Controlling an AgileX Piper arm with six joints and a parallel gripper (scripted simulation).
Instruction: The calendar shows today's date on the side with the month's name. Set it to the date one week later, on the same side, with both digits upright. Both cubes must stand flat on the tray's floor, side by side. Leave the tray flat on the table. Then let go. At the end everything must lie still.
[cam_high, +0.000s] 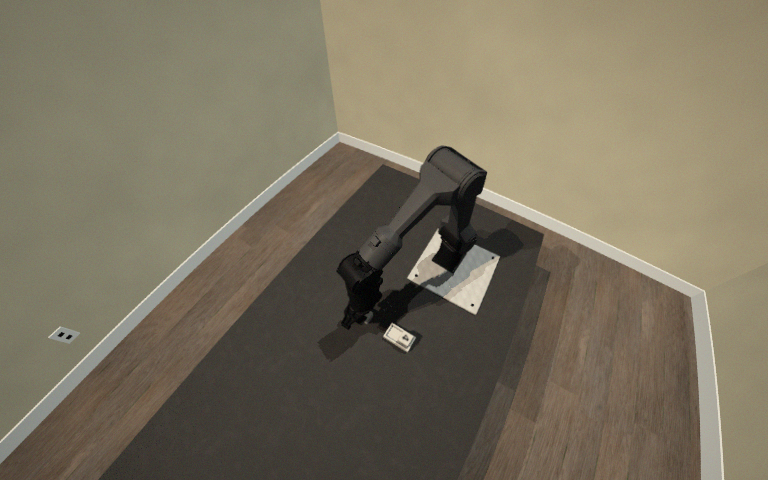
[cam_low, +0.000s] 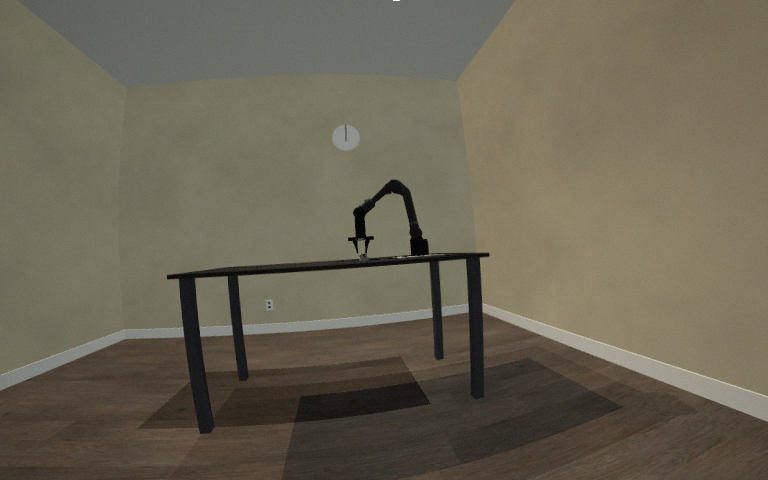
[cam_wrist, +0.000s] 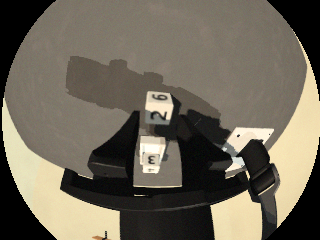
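My hand is 10 mm past the white tray, 110 mm to the right of it and 30 mm above it.
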